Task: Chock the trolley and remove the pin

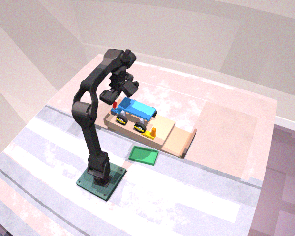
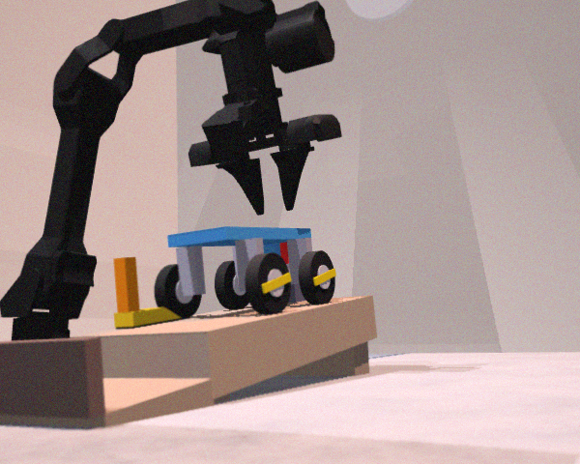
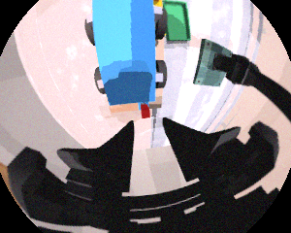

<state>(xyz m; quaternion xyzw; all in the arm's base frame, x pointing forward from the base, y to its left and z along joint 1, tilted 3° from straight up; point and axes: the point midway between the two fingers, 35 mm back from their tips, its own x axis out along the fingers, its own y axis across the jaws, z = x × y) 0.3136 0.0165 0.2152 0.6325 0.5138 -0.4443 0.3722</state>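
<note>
Right now my gripper tip is 6 cm above the red-headed stop pin and 2 cm to the right of it. Round my gripper tip: yellow chock (17 cm to the right, 11 cm below, 7 cm behind); then raised lip (35 cm to the right, 16 cm below, 5 cm behind); then blue-topped trolley (9 cm to the right, 8 cm below).
</note>
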